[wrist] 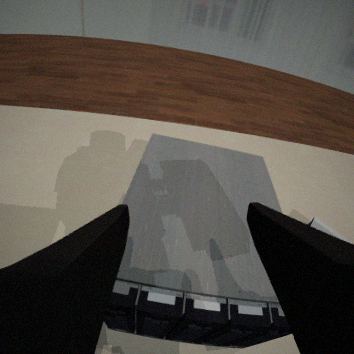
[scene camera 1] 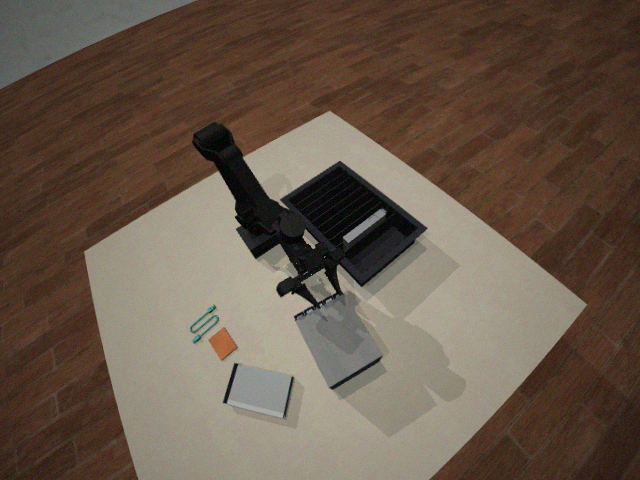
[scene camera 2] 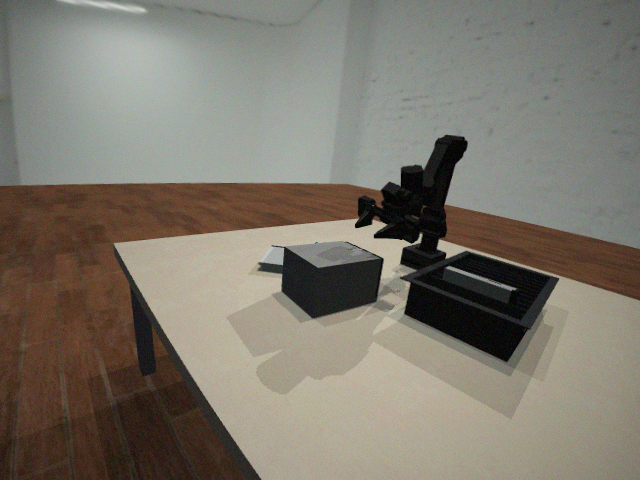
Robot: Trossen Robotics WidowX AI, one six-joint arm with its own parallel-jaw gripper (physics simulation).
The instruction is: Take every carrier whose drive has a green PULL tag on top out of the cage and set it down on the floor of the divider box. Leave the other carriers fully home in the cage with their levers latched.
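Places are measured from the arm's base along level axes (x left, y down, z back), in metres.
Pixels of known places: gripper, fingertip midpoint: (wrist: pixel 188 211) (scene camera 1: pixel 330 301) (scene camera 2: pixel 364 231); arm's base at its link origin: (scene camera 1: pixel 256 228) (scene camera 2: pixel 427 250).
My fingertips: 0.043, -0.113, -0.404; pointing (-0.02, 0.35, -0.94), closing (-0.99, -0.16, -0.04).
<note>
For each thing: its top centre in the pictures, then the offset to it from my fingertips, as dx, dy, dz. "spot": a spot on its surface instead.
- cage at its top centre: (wrist: pixel 208 199) (scene camera 2: pixel 334 252) (scene camera 1: pixel 335 335) -0.032, +0.055, -0.061
- black divider box at its top centre: (scene camera 2: pixel 489 278) (scene camera 1: pixel 349 212) +0.233, +0.081, +0.237
- flat silver case at its top centre: (scene camera 1: pixel 257 389) (scene camera 2: pixel 282 254) -0.282, +0.147, -0.040
- orange square at a spot on its surface: (scene camera 1: pixel 222 343) spot: -0.319, +0.168, +0.136
- teal cable at its top centre: (scene camera 1: pixel 203 323) -0.347, +0.164, +0.228
The cage (scene camera 1: pixel 347 351) (scene camera 2: pixel 330 284) (wrist: pixel 232 167) is a grey box with a flat top. Several dark carrier fronts (wrist: pixel 205 316) with white labels on their upper edges stand side by side in its open face; the finger hides part of the row at each end. Their levers are too dark to judge, and I see no green tag. The black divider box (scene camera 1: pixel 383 198) (scene camera 2: pixel 454 325) has a row of narrow slots and a wider bay. A light grey, long, narrow piece (scene camera 1: pixel 364 227) (scene camera 2: pixel 478 285) stands between them. My gripper (scene camera 1: pixel 328 300) (scene camera 2: pixel 366 231) (wrist: pixel 188 211) is open and empty, over the cage's carrier end.
A flat silver case (scene camera 1: pixel 260 391) (scene camera 2: pixel 272 258) with dark ends lies beside the cage; part of it shows in the wrist view (wrist: pixel 327 229). An orange square (scene camera 1: pixel 222 343) and a teal cable (scene camera 1: pixel 205 323) lie nearby. The arm's base (scene camera 1: pixel 258 243) (scene camera 2: pixel 423 255) stands near the divider box.
</note>
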